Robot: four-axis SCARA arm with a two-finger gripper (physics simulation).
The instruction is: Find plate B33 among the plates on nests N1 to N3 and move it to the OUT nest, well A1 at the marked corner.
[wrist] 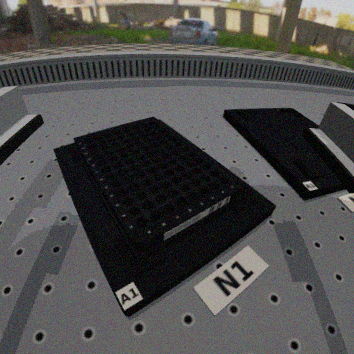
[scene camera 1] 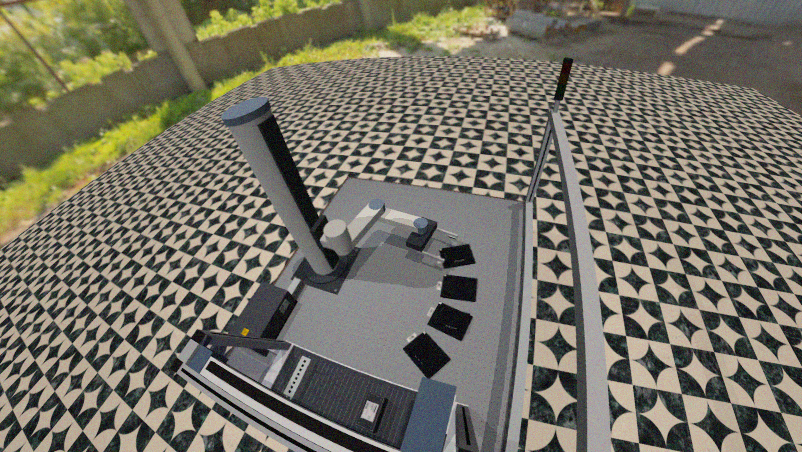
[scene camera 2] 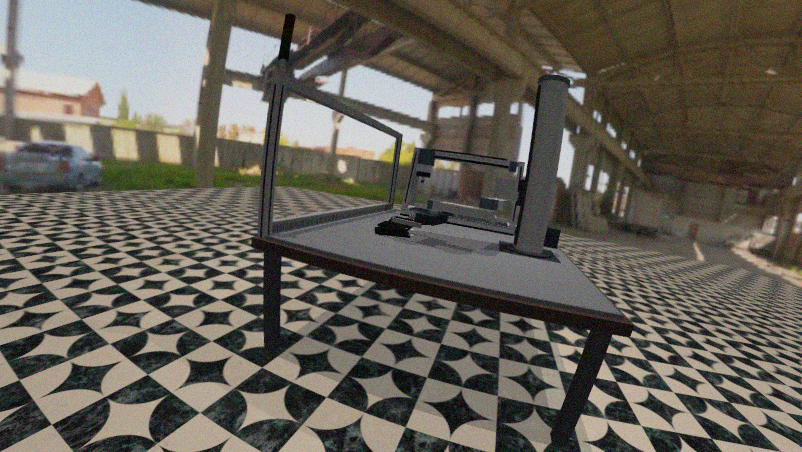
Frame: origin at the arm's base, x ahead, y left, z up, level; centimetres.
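Seen in the pictures: gripper, fingertip midpoint: [wrist: 174, 105] [scene camera 1: 451, 248] [scene camera 2: 400, 218]; arm's base, origin of the base link: [scene camera 1: 326, 265] [scene camera 2: 526, 253].
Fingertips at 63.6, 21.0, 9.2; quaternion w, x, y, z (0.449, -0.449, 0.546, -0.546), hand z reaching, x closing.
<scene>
Pixels of each thing's top centre, then the offset from my fingertips to it, as dx, dy, dz. "*": a spot on its surface instead. Level surfaces: height alone.
- black well plate, middle of its top: [wrist: 147, 157] [scene camera 2: 392, 228] [scene camera 1: 457, 253] +3.1, +1.3, -5.3
- black nest N1, surface spot: [scene camera 1: 465, 259] * +7.8, -1.0, -5.6
- plate's pale front label, surface spot: [wrist: 197, 220] * -2.5, -1.2, -6.1
- second black nest, middle of its top: [wrist: 299, 131] [scene camera 1: 459, 286] [scene camera 2: 395, 223] +7.8, -16.5, -6.1
- dark box, surface spot: [scene camera 1: 263, 314] * -72.0, -60.6, +3.6
- ribbed conveyor, its level: dz -3.0
- slotted rail, surface spot: [wrist: 175, 66] * +36.8, -6.8, -5.8
A black well plate [wrist: 155, 175] lies on the black nest N1 [wrist: 107, 260] [scene camera 1: 465, 259], which has an A1 tag at its near left corner. The plate's pale front label [wrist: 197, 220] shows at a slant and I cannot read it. My gripper [wrist: 174, 105] [scene camera 1: 449, 250] is open, its fingers at the left and right edges of the wrist view, with nothing between them. It is above the table, at nest N1. A second black nest [wrist: 280, 145] [scene camera 1: 458, 288] with a corner tag is at the right; two more dark nests [scene camera 1: 449, 321] [scene camera 1: 426, 354] follow. Which is OUT, and where B33 is, I cannot tell.
The arm's column [scene camera 1: 280, 196] [scene camera 2: 550, 168] stands behind the nests. A dark box [scene camera 1: 263, 314] and a ribbed conveyor [scene camera 1: 336, 387] with a frame are at one side. A framed panel [scene camera 1: 581, 280] and a slotted rail [wrist: 175, 66] run along the table's far edge.
</scene>
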